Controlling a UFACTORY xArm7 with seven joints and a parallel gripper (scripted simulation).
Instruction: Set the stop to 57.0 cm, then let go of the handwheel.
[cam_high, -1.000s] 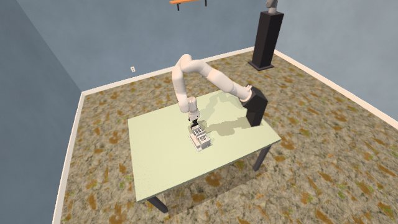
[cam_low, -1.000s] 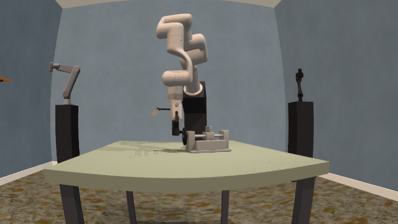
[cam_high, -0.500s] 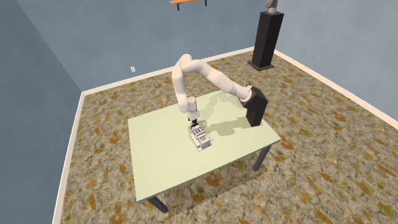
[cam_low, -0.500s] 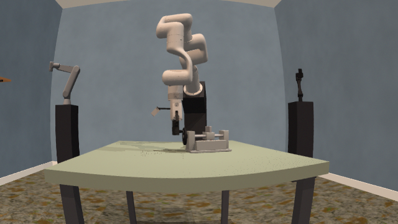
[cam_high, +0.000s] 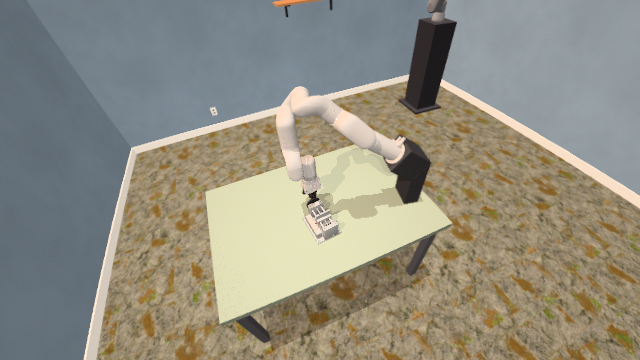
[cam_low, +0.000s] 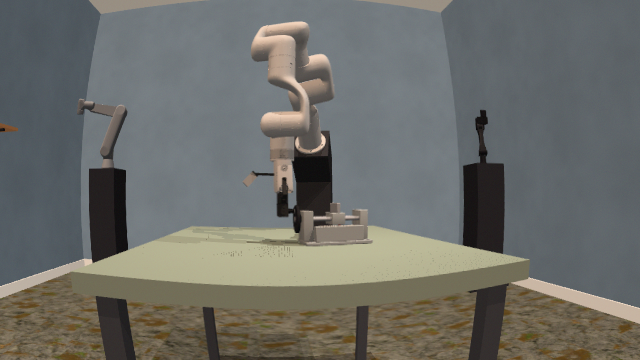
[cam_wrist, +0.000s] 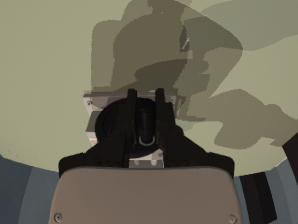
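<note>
Right now the black handwheel is 20 mm to the left of my hand and 10 mm below it. The rest, counted from my hand: grey stop block: 10 mm ahead, 160 mm to the left, 10 mm below.
</note>
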